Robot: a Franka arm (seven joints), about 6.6 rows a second.
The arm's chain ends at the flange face. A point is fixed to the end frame.
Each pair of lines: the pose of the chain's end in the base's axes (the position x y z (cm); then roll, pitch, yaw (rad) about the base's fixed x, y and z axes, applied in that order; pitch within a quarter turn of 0, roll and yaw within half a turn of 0), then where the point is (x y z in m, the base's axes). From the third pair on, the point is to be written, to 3 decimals.
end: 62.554 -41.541 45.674 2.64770 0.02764 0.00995
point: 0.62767 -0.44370 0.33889
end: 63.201 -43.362 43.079 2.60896 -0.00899 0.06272
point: 0.64020 -0.46601 0.31427
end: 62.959 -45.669 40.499 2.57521 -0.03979 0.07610
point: 0.642 -0.493 0.290
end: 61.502 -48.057 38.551 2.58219 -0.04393 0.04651
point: 0.627 -0.516 0.270
